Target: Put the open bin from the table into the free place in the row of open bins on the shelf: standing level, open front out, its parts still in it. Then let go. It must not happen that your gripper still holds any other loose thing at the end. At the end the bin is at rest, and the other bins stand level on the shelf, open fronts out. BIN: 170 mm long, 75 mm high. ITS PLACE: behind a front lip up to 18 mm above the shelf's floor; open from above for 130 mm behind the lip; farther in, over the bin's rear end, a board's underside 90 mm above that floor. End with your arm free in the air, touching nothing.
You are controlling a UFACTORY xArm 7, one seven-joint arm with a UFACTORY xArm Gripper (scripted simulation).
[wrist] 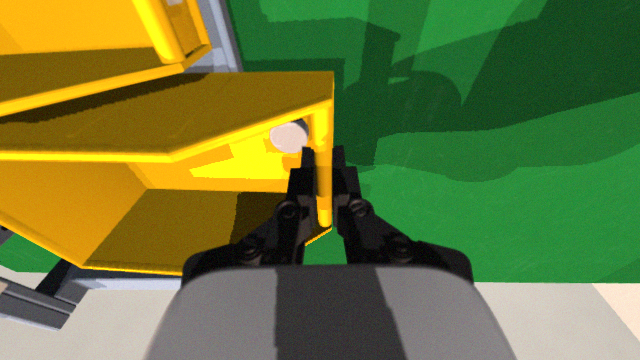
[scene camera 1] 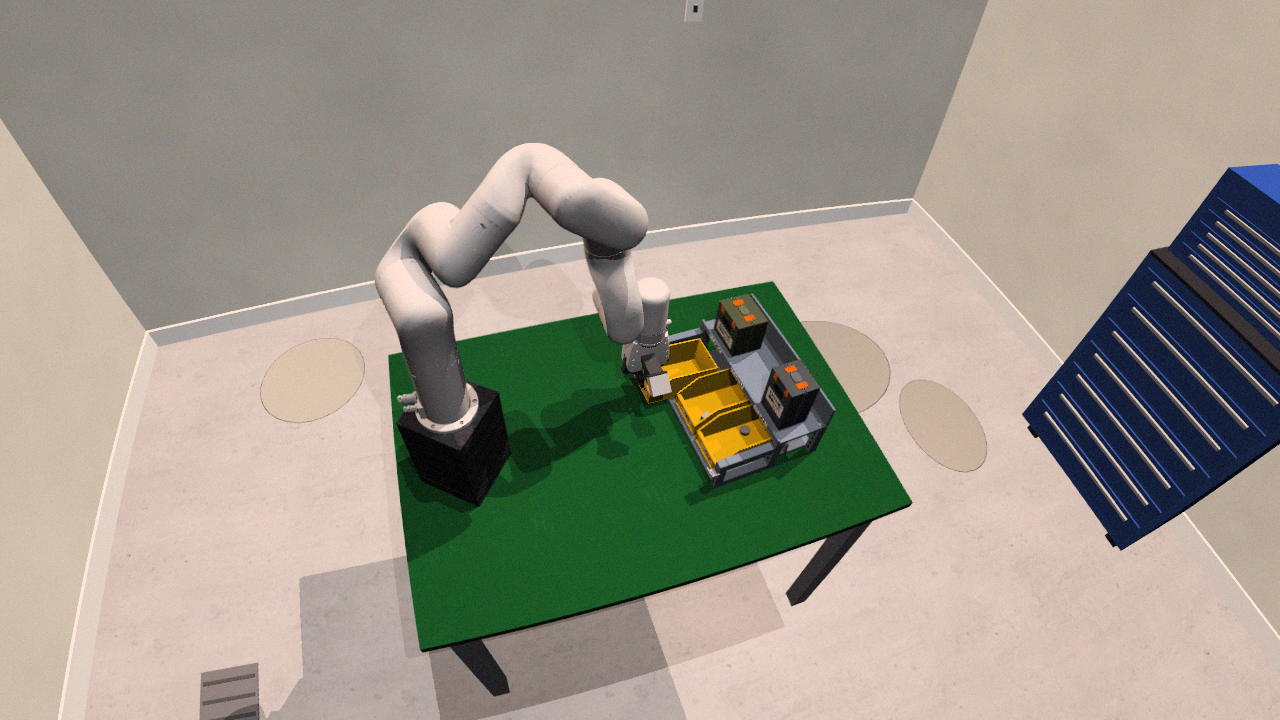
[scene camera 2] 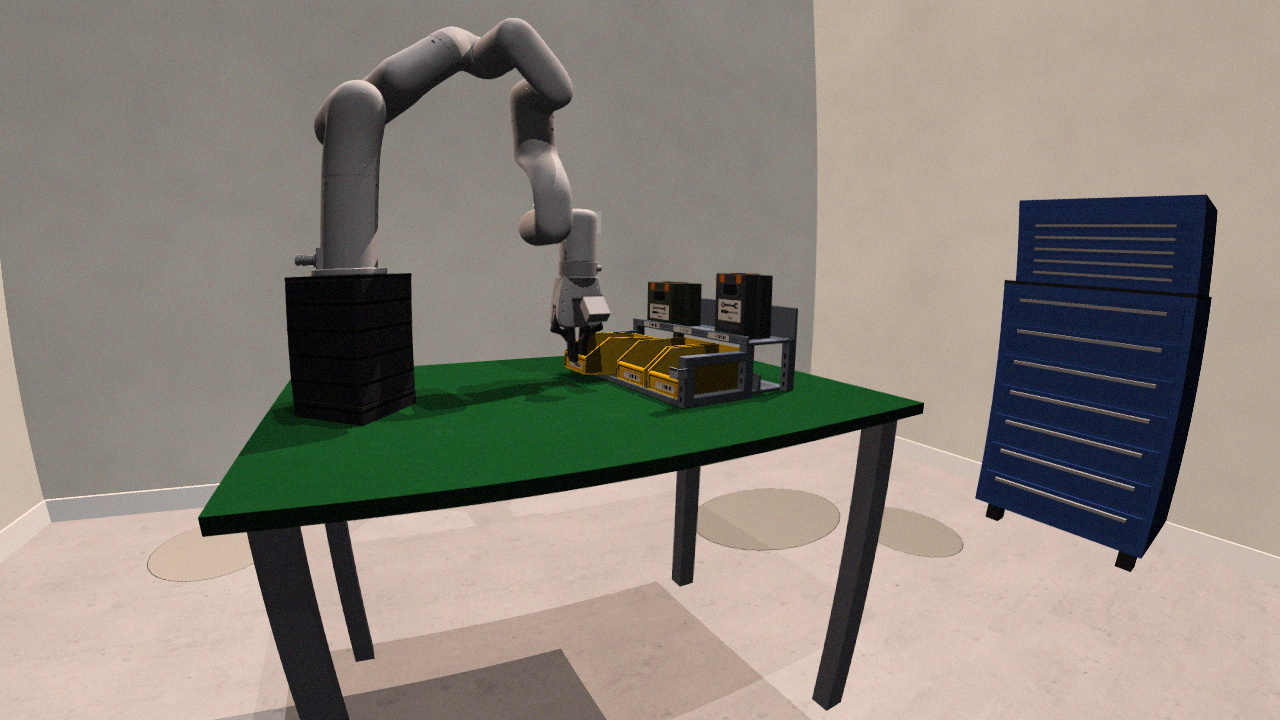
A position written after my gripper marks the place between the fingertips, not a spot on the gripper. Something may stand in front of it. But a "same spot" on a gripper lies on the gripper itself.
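Scene camera 1 shows my gripper (643, 382). The wrist view and scene camera 2 show my gripper as well. On my gripper, (wrist: 347, 183) and (scene camera 2: 574, 348) are one and the same spot.
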